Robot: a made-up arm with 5 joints.
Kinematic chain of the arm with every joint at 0, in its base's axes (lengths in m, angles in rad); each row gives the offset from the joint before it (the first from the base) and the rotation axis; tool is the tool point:
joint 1: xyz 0 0 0.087 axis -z
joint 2: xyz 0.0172 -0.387 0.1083 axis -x
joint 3: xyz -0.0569 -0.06 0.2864 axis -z
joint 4: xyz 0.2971 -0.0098 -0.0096 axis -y
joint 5: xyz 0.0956 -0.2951 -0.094 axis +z
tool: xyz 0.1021 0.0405 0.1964
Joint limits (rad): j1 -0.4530..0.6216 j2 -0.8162..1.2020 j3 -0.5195..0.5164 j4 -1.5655..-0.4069 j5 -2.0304..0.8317
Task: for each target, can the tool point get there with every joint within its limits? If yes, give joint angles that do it. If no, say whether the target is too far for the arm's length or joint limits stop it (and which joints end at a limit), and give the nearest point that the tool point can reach.
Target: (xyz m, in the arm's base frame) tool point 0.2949 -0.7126 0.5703
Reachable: yes | joints 0.1876 0.3111 0.1453 -0.5205 0.3680
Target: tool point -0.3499 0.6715 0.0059
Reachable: no: joint limits stop it (at a limit: joint 1, joint 2, joint 3, joint 4, joint 5) | nearest point 0.4552 0.1180 0.3159 | short by 1.025 m
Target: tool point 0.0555 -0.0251 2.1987
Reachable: no: too far | nearest point 0.2606 -0.2196 0.9071 | short by 1.322 m
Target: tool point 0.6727 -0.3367 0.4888
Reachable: yes | joints -0.3048 0.4957 -0.2978 -0.8902 -0.9114
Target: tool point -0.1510 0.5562 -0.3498
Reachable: no: joint limits stop it (at a limit: joint 1, joint 2, joint 3, joint 4, joint 5) | nearest point 0.4552 0.1180 0.3159 | short by 1.001 m
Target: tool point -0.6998 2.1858 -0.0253
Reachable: no: too far | nearest point 0.4552 0.1180 0.3159 | short by 2.393 m
